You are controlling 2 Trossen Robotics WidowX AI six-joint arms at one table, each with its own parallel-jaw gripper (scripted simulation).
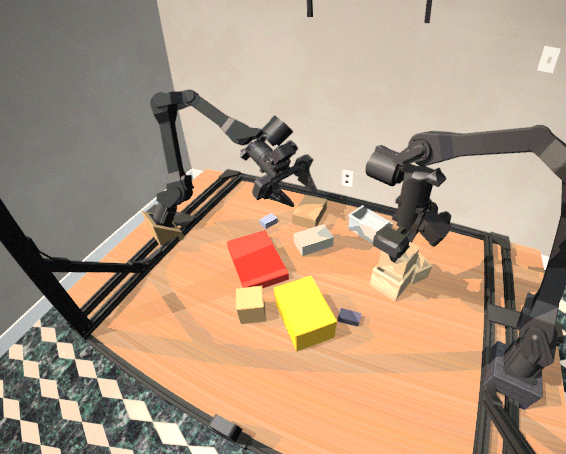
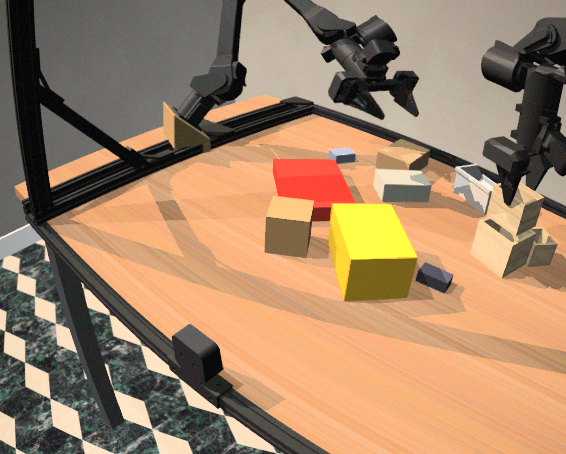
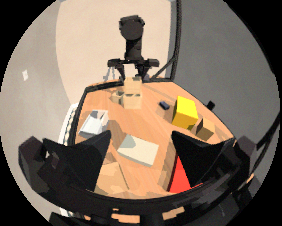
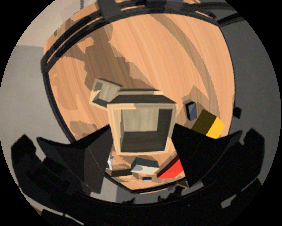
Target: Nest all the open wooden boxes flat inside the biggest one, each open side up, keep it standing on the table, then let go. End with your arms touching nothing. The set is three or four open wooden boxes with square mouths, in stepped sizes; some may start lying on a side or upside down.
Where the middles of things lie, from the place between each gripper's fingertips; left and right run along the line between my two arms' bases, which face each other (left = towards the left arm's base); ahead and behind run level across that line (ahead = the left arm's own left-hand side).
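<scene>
Middle-sized wooden box (image 1: 400, 268): my right hand is 60 mm above it. Positions relative to my right hand: biggest wooden box (image 2: 501, 255), 130 mm below; white tray (image 2: 476, 191), 170 mm ahead, 120 mm to the left and 120 mm below; dark block (image 2: 429, 275), 140 mm behind, 60 mm to the left and 140 mm below.
Pale block (image 2: 391, 185): 10 mm behind my left hand, 60 mm to the right of it, 140 mm below it. Positions relative to my left hand: red block (image 2: 320, 180), 150 mm behind, 40 mm to the left and 140 mm below; white tray, 120 mm ahead, 170 mm to the right and 130 mm below; tan block (image 2: 401, 155), 90 mm ahead, 10 mm to the left and 140 mm below.
</scene>
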